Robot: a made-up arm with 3 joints. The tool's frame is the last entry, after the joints.
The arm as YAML. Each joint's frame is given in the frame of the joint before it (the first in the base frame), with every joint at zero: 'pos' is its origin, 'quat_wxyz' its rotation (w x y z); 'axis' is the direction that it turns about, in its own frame. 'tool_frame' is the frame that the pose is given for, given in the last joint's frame.
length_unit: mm
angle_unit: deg
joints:
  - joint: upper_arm
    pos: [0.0, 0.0, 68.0]
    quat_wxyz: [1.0, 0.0, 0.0, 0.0]
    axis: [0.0, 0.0, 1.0]
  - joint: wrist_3
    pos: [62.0, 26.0, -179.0]
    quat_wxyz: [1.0, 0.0, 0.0, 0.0]
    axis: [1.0, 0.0, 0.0]
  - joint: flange
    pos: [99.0, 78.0, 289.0]
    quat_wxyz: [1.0, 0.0, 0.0, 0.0]
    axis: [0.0, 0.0, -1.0]
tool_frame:
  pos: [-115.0, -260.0, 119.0]
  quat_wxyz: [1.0, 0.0, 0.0, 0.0]
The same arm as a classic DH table. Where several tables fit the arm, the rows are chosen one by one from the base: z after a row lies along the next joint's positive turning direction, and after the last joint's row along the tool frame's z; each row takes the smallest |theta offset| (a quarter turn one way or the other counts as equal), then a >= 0, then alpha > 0; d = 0 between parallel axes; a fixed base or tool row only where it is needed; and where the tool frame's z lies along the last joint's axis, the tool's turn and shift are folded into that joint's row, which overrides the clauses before.
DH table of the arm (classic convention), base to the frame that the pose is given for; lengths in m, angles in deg. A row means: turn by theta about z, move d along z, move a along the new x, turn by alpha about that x. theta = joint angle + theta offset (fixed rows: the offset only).
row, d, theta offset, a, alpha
upper_arm, -0.1110, 90.00, 0.0260, 90.00
wrist_3, 0.1610, 0.00, 0.0780, 90.00
flange, 0.0000, 23.86, -0.2843, 180.00
tool (fixed), 0.4080, -66.14, 0.0000, 0.00

